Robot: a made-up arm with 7 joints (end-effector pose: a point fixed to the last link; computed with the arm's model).
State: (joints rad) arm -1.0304 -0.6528 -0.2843 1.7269 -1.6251 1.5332 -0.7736
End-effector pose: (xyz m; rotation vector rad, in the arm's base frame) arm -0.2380 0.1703 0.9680 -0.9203 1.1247 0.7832
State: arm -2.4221 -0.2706 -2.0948 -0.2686 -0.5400 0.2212 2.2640
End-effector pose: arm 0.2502 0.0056 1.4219 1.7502 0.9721 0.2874
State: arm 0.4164 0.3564 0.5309 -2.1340 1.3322 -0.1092 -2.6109
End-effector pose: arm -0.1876 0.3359 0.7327 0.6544 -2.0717 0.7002
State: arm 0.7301 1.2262 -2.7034 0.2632 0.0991 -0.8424 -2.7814
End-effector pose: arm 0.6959 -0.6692 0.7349 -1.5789 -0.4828 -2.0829
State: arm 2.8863 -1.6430 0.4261 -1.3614 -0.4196 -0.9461 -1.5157
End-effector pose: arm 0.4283 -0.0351 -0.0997 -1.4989 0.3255 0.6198
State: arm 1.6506 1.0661 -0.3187 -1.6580 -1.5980 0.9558 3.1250
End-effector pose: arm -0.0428 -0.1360 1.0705 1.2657 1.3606 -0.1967
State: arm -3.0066 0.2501 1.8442 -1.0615 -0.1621 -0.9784 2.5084
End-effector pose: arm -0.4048 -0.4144 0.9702 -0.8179 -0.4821 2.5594
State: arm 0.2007 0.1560 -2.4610 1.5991 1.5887 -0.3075 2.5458
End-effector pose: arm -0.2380 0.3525 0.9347 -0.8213 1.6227 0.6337
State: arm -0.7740 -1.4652 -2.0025 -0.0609 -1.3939 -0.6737 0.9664
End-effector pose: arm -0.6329 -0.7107 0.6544 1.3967 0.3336 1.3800
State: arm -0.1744 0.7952 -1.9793 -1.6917 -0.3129 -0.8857 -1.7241
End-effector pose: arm 0.4984 -0.3771 0.4552 -1.9603 0.4276 -0.5895
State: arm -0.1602 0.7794 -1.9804 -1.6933 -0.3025 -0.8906 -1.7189
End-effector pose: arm 0.4904 -0.3838 0.4610 -1.9537 0.4363 -0.5939
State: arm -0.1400 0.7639 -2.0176 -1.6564 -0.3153 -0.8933 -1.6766
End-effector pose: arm 0.5073 -0.3855 0.4659 -1.9322 0.3662 -0.5684
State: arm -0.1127 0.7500 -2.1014 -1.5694 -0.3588 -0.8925 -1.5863
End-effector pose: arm 0.5564 -0.3772 0.4722 -1.8885 0.1919 -0.5083
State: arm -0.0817 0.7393 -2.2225 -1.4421 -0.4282 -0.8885 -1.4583
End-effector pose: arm 0.6293 -0.3518 0.4848 -1.8167 -0.0674 -0.4282
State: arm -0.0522 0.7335 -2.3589 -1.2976 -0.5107 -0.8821 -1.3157
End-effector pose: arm 0.7070 -0.3082 0.5070 -1.7197 -0.3628 -0.3515
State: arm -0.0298 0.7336 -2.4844 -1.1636 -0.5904 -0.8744 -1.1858
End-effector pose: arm 0.7708 -0.2560 0.5357 -1.6141 -0.6349 -0.2960
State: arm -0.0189 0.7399 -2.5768 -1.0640 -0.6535 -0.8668 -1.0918
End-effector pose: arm 0.8128 -0.2094 0.5598 -1.5232 -0.8336 -0.2651
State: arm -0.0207 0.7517 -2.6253 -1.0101 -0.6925 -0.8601 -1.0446
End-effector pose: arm 0.8354 -0.1774 0.5691 -1.4655 -0.9368 -0.2505
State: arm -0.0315 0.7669 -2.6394 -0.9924 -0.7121 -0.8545 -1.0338
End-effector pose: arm 0.8464 -0.1585 0.5640 -1.4383 -0.9660 -0.2425
